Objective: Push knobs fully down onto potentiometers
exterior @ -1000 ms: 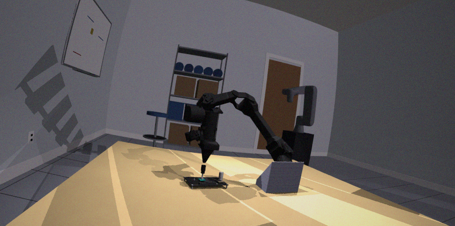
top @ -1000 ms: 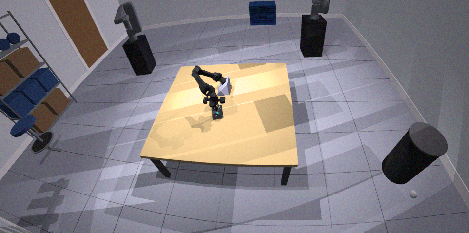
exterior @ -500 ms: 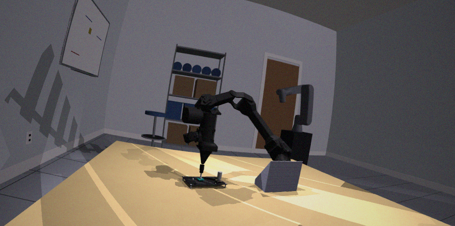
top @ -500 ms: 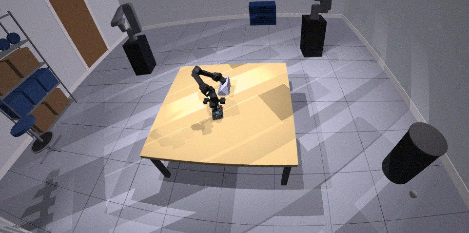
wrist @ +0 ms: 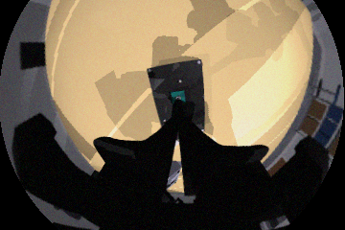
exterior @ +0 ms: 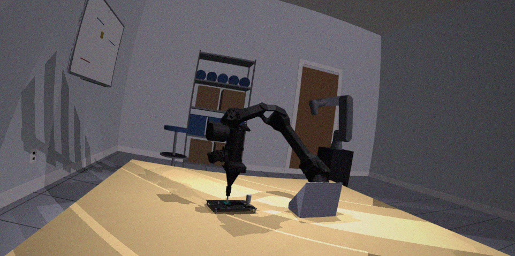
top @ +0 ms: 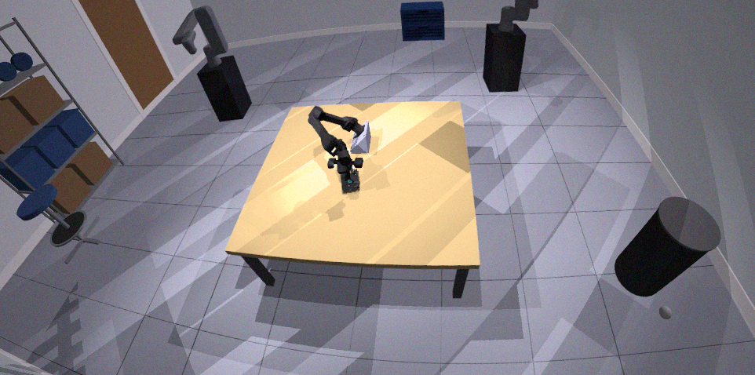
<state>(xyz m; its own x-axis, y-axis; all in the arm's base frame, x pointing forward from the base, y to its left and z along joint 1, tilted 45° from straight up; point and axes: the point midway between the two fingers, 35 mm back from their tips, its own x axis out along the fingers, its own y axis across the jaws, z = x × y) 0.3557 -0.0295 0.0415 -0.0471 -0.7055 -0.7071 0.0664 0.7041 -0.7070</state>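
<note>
Right now my gripper tip is 2 cm above the black knob. From my gripper tip the other things lie so: grey knob (8 cm behind, 4 cm below).
</note>
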